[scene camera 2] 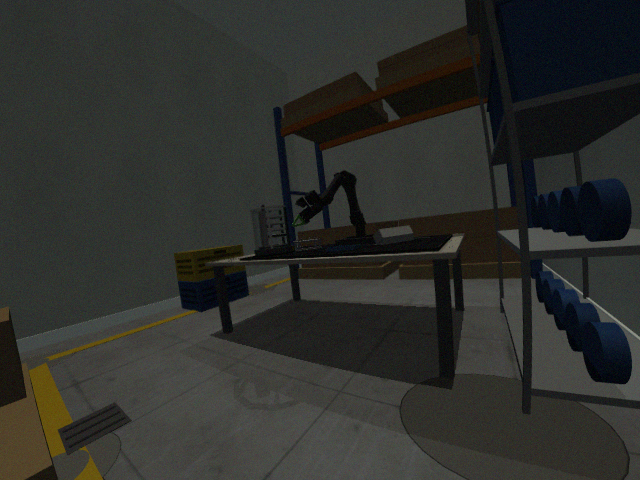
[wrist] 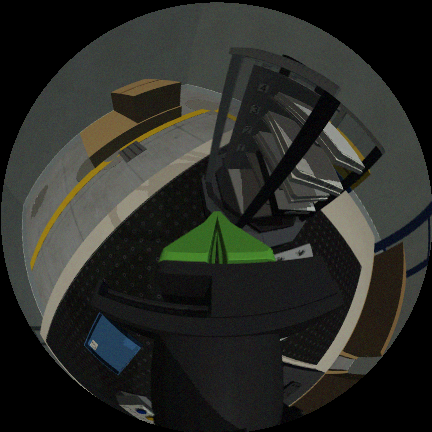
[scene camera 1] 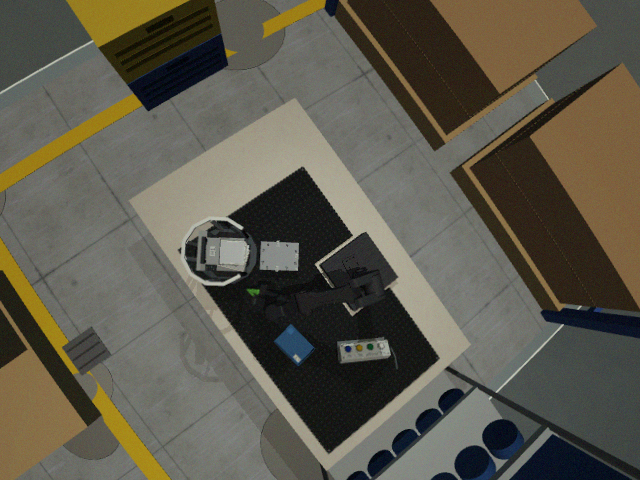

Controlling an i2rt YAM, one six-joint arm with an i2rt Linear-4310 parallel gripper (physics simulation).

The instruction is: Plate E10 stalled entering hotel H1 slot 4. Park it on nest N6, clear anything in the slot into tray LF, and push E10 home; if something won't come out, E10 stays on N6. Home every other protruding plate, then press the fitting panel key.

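Places are measured from the arm's base along level axes (x ahead, y left, z up), in centimetres.
Where they show: gripper, fingertip midpoint: [scene camera 2: 292, 226] [wrist: 216, 217] [scene camera 1: 247, 289]; arm's base, origin of the base link: [scene camera 2: 361, 236].
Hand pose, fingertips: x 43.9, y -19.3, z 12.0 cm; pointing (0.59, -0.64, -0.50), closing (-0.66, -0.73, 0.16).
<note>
Things, the pixels of their centre, and the offset from my fingertips. Level surfaces: height alone.
- hotel, body centre: [wrist: 288, 150] [scene camera 1: 223, 252] [scene camera 2: 272, 229] dx +1.6, dy -17.3, dz -0.3 cm
- top plate, body centre: [wrist: 322, 126] [scene camera 1: 227, 252] dx -0.8, dy -15.5, dz +7.7 cm
- flat silver fixture with small pins, body centre: [wrist: 290, 292] [scene camera 1: 279, 256] [scene camera 2: 307, 243] dx -17.2, dy -5.8, dz -11.9 cm
- blue tray, body centre: [wrist: 108, 346] [scene camera 1: 294, 344] [scene camera 2: 343, 247] dx -4.5, dy +31.5, dz -14.9 cm
- panel, body centre: [scene camera 1: 363, 351] [scene camera 2: 393, 234] dx -29.5, dy +49.0, dz -11.5 cm
- black perforated mat, its level: dz -15.7 cm
- pale table, its level: dz -17.0 cm
The hotel [scene camera 1: 212, 242] [scene camera 2: 262, 227] [wrist: 292, 155] stands at the mat's left end, with numbers 1 to 4 on its back wall in the wrist view. Several plates sit in its slots; the top plate [scene camera 1: 234, 253] [wrist: 345, 147] is around the level of the 4 and sticks out towards the open side. Plate labels are unreadable. A flat silver fixture with small pins [scene camera 1: 279, 255] [wrist: 295, 252] lies beside the hotel. A blue tray [scene camera 1: 293, 343] [wrist: 112, 345] and a panel [scene camera 1: 363, 357] [scene camera 2: 392, 235] with blue, yellow, green and white keys are further off. My gripper [scene camera 1: 253, 292] [scene camera 2: 298, 222] [wrist: 216, 217] is shut, empty, above the mat near the hotel.
The black perforated mat [scene camera 1: 330, 413] lies on the pale table [scene camera 1: 289, 129]. The arm's dark base plate [scene camera 1: 369, 248] is near the mat's right edge. Yellow and blue crates [scene camera 1: 175, 62] [scene camera 2: 206, 263] stand on the floor beyond the table. The hotel's upright posts and outer ring are close to the gripper.
</note>
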